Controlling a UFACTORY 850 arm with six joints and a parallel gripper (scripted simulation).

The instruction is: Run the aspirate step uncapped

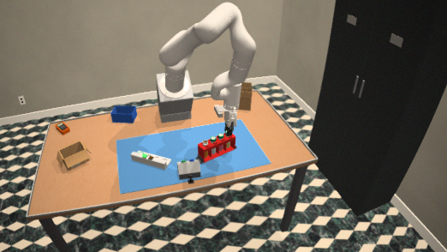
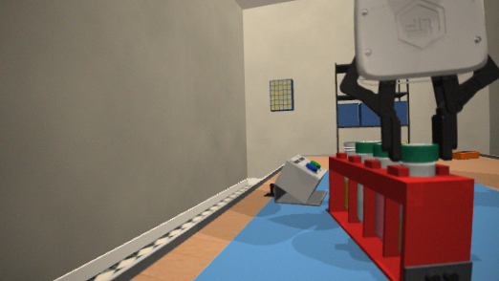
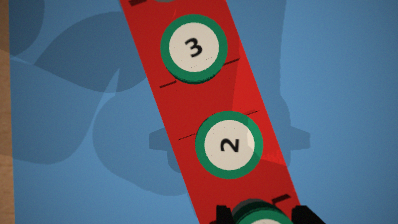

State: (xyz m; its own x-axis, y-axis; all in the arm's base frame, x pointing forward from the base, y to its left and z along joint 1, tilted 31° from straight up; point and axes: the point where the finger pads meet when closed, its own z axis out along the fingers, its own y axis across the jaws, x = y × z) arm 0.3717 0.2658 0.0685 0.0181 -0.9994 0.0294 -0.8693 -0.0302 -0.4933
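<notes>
Right now my hand is 10 mm above the green cap. From my hand the other things lie so: green ready key 280 mm to the right, 140 mm ahead, 60 mm below; key housing 250 mm to the right, 160 mm ahead, 80 mm below; blue cycle key 230 mm to the right, 140 mm ahead, 60 mm below.
</notes>
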